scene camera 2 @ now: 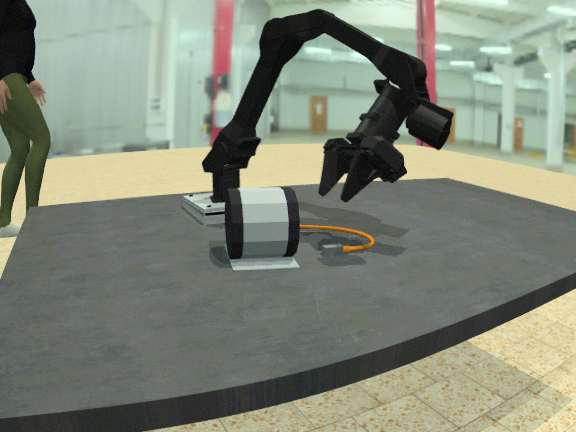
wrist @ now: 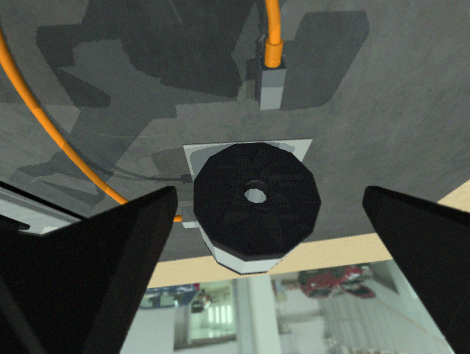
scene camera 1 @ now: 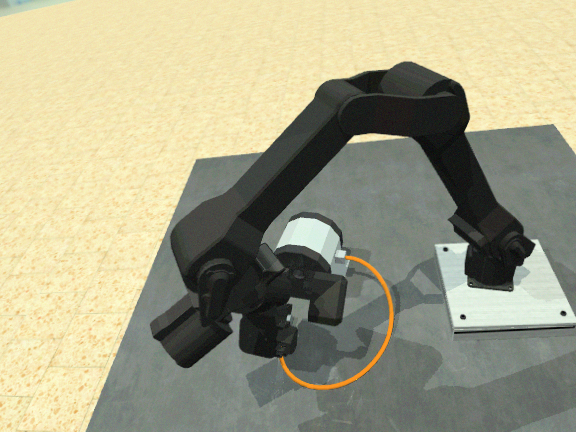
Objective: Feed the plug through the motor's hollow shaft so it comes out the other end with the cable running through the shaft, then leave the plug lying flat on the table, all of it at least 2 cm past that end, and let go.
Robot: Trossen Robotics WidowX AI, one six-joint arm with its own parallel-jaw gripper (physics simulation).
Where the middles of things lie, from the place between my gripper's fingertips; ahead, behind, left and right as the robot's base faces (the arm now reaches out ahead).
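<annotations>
My gripper is 1 cm short of the grey plug (wrist: 270,80) and 8 cm above it. As for the pale plate (scene camera 2: 254,264), I find it 11 cm to the right of my hand and 9 cm below it.
</annotations>
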